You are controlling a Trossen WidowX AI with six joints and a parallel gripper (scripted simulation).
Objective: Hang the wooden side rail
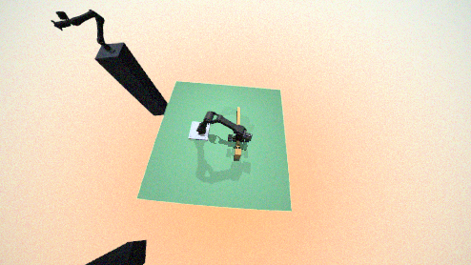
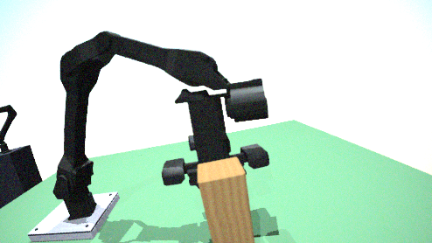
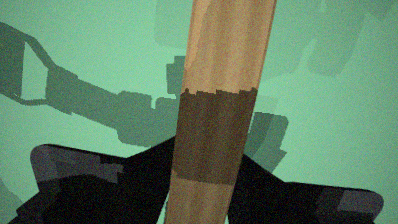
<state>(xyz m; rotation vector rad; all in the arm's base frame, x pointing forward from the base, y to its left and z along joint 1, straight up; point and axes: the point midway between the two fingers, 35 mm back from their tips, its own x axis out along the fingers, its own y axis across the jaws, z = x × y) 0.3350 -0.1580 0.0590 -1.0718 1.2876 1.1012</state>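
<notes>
The wooden headboard post is 130 mm to the right of my gripper tip, 40 mm above it and 20 mm behind it.
</notes>
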